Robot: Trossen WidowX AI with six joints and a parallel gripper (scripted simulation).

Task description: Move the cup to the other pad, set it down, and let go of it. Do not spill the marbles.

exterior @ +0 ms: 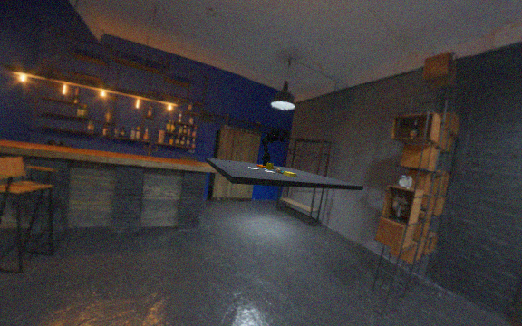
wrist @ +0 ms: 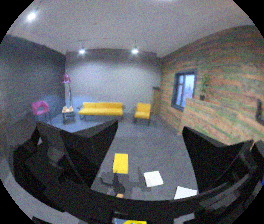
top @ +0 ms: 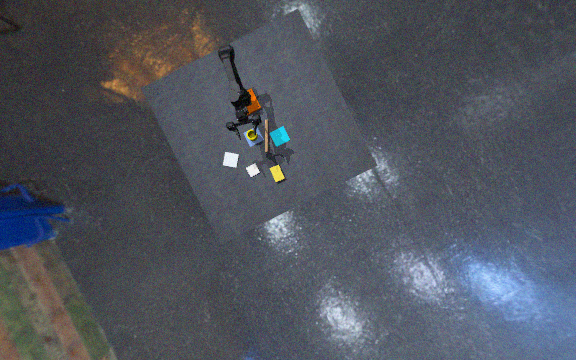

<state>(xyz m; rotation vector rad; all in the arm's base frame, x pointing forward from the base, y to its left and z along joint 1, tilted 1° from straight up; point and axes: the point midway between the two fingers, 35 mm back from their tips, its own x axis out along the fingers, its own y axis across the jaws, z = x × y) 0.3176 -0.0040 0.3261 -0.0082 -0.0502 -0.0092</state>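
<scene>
Right now my gripper tip is 320 mm above the yellow cup, 100 mm past it and 10 mm to the left of it. Also, from my gripper tip: wooden stick 350 mm below, 80 mm to the left, 70 mm behind; then light blue pad 360 mm below, 100 mm behind, 10 mm to the right.
</scene>
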